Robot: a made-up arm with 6 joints. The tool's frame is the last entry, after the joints. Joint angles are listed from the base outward.
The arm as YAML. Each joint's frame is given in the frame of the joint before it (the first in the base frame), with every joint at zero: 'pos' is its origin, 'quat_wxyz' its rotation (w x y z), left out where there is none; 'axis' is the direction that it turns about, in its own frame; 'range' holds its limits. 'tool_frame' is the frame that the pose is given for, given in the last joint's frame.
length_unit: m
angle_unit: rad
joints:
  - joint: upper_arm
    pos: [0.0, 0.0, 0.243]
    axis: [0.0, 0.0, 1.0]
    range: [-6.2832, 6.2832]
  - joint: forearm
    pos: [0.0, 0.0, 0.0]
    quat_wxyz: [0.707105, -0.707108, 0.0, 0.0]
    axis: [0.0, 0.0, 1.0]
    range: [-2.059, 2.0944]
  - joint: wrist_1
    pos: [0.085, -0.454, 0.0]
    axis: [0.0, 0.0, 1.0]
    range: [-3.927, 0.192]
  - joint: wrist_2
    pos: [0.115, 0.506, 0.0]
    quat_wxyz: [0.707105, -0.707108, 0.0, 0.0]
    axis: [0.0, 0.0, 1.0]
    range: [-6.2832, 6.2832]
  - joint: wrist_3
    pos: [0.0, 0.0, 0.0]
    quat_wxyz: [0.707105, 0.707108, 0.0, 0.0]
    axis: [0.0, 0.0, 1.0]
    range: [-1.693, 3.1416]
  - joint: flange
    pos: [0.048, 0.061, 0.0]
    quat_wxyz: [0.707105, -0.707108, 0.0, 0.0]
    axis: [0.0, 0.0, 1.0]
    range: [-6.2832, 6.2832]
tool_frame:
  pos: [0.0, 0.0, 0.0]
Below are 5 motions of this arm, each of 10 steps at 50 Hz.
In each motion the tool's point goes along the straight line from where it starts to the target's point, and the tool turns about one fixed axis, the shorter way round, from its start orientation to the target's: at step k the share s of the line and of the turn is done. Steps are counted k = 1, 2, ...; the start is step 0. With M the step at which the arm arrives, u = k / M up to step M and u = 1 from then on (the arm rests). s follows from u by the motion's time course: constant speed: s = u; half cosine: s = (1 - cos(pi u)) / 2; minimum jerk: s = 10 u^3 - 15 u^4 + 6 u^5.
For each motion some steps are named. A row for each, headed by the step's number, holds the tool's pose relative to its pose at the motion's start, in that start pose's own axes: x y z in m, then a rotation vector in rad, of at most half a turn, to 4 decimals.
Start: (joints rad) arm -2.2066 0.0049 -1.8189 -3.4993 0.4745 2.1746
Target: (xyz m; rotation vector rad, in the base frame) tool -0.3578 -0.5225 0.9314 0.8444 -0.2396 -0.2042
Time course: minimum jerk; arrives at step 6
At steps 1, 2, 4, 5, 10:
1: 0.0009 -0.0005 0.0002 -0.0003 0.0012 0.0015
2: 0.0051 -0.0028 0.0012 -0.0017 0.0073 0.0091
4: 0.0192 -0.0104 0.0047 -0.0065 0.0275 0.0342
5: 0.0234 -0.0127 0.0057 -0.0080 0.0335 0.0418
10: 0.0243 -0.0132 0.0060 -0.0083 0.0348 0.0433

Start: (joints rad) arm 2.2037 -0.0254 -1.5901 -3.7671 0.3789 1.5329
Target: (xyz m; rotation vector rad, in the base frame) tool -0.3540 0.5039 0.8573 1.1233 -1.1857 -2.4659
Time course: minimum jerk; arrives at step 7
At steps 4, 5, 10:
4: -0.0144 0.0245 -0.0116 -0.0298 -0.0217 0.0394
5: -0.0195 0.0331 -0.0157 -0.0404 -0.0294 0.0533
10: -0.0228 0.0387 -0.0183 -0.0472 -0.0344 0.0624

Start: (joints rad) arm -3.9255 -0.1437 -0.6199 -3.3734 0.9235 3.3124
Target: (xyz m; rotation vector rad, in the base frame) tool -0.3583 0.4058 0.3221 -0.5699 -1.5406 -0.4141
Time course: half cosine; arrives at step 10
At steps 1, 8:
1: -0.0014 0.0011 0.0002 -0.0008 -0.0038 0.0018
8: -0.0509 0.0389 0.0083 -0.0298 -0.1411 0.0663

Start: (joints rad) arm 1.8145 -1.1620 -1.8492 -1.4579 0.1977 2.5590
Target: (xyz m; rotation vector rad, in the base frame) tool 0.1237 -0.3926 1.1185 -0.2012 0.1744 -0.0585
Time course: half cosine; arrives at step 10
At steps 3, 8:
3: 0.0087 0.0068 0.0091 -0.0012 0.0051 0.0376
8: 0.0383 0.0296 0.0400 -0.0052 0.0223 0.1649

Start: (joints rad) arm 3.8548 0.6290 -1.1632 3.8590 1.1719 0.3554
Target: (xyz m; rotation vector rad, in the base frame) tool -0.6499 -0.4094 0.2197 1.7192 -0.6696 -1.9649
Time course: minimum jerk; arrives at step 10
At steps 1, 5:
1: -0.0009 0.0000 0.0005 0.0004 -0.0013 -0.0003
5: -0.0521 -0.0004 0.0315 0.0227 -0.0764 -0.0160

